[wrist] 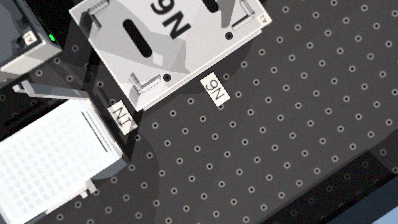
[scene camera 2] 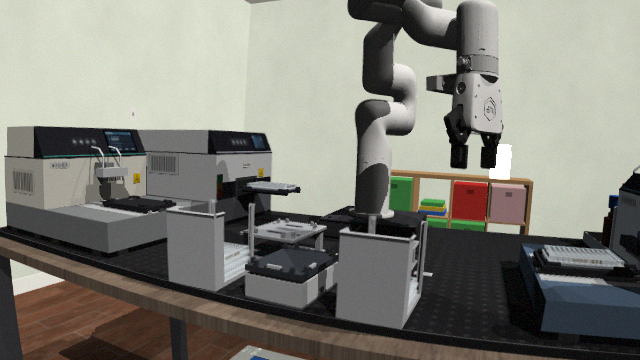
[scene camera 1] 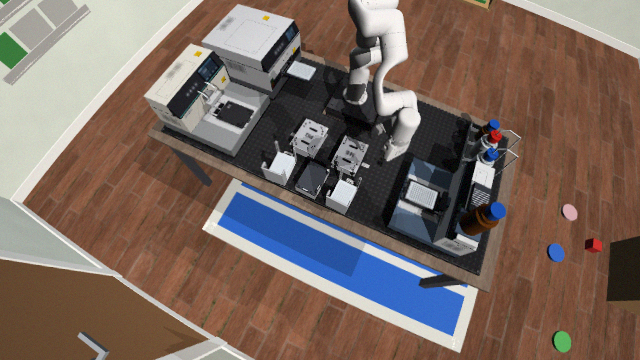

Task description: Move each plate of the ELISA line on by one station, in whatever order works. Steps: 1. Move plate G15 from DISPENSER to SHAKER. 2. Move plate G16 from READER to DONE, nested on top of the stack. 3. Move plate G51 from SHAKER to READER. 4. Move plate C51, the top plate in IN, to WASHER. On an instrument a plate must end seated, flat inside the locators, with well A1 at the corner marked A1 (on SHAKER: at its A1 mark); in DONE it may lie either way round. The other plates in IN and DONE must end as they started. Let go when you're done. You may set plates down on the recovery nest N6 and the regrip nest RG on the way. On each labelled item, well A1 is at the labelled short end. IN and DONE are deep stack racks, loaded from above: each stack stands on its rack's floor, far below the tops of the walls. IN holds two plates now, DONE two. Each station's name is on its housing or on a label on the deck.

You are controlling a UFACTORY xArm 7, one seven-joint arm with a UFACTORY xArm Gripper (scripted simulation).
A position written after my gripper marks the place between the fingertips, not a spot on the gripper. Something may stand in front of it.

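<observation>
Scene camera 2 shows my gripper [scene camera 2: 474, 168]. A shaker [scene camera 2: 292, 259] is visible as well.
</observation>
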